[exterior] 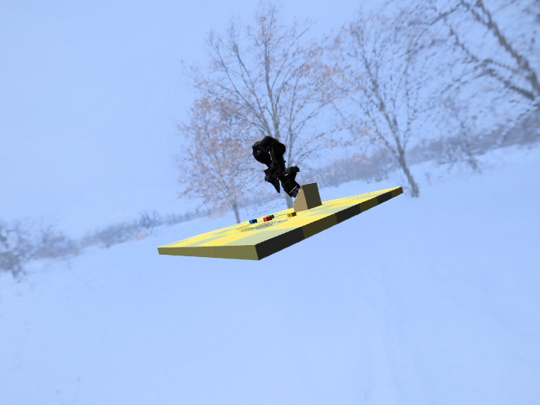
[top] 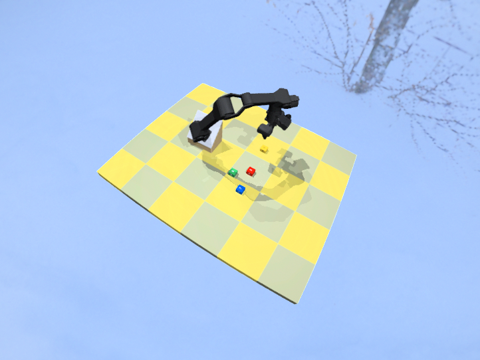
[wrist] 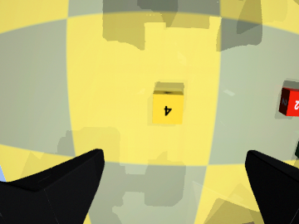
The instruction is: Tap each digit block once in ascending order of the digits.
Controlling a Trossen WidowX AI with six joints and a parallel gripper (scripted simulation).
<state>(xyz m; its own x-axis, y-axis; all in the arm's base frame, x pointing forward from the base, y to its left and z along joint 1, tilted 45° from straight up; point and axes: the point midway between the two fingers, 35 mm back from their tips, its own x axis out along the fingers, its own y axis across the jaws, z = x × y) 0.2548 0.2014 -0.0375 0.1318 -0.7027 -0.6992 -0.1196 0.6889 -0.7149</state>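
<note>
My gripper tip is now 220 mm to the left of the green block, 110 mm above it and 40 mm past it. Also, from my gripper tip: blue block: 280 mm to the right, 110 mm below, 50 mm ahead; red block: 160 mm to the right, 110 mm below, 30 mm ahead; yellow block: 110 mm below.
</note>
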